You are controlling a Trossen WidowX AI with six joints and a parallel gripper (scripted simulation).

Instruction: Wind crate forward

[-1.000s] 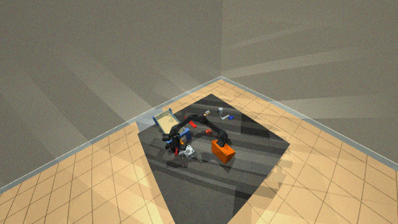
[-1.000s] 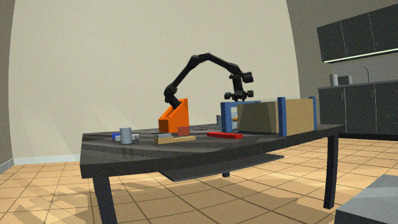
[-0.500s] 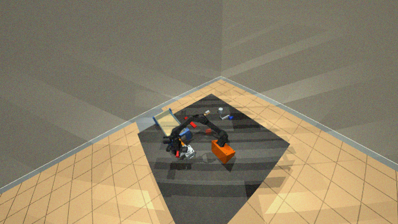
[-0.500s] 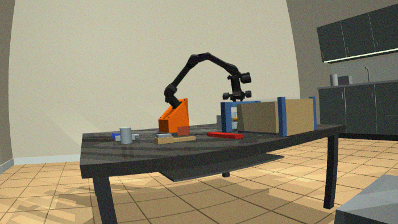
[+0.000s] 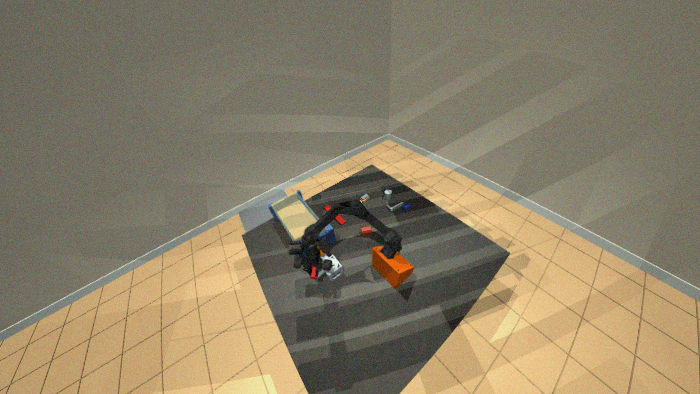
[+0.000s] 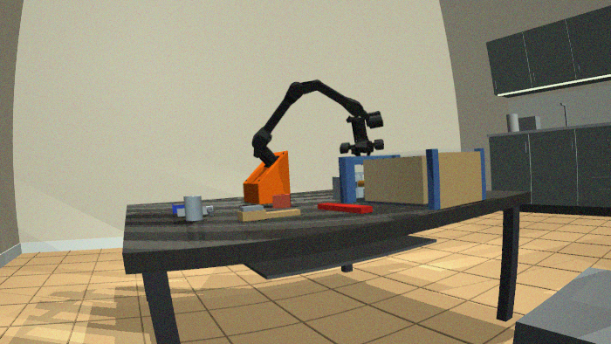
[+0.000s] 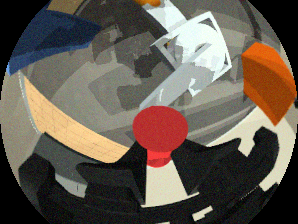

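Now: gripper tip 120 mm to the left of the grey winch, 100 mm above it and 10 mm short of it. From my gripper tip the other things lie so: wooden-handled tool 580 mm to the right, 380 mm ahead, 110 mm below; clear-panelled cubby 430 mm ahead, 100 mm to the right, 10 mm below; flat red bar 400 mm ahead, 350 mm to the right, 120 mm below.
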